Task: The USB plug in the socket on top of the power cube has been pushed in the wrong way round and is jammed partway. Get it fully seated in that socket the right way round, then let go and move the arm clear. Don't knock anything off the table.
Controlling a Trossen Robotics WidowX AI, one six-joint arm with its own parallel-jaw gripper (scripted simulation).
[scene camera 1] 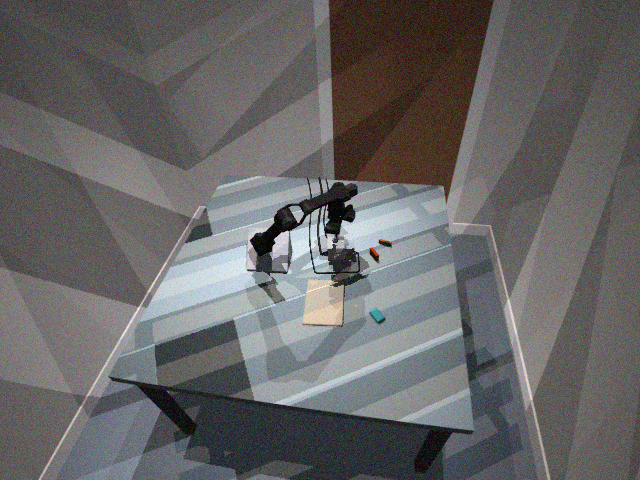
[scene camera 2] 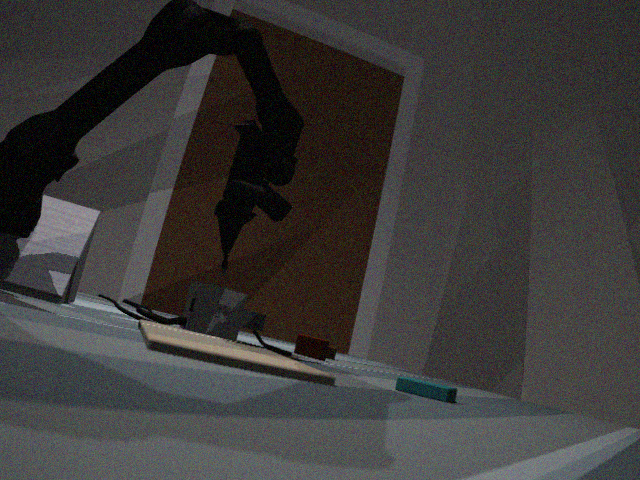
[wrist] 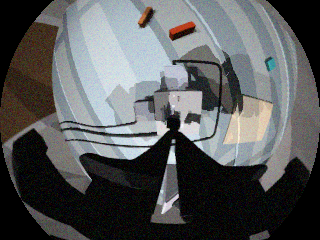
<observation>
tan flat board: scene camera 1 324, 300; scene camera 2; wrist
same spot on tan flat board: (wrist: 249, 118) = (scene camera 2: 228, 343)
</observation>
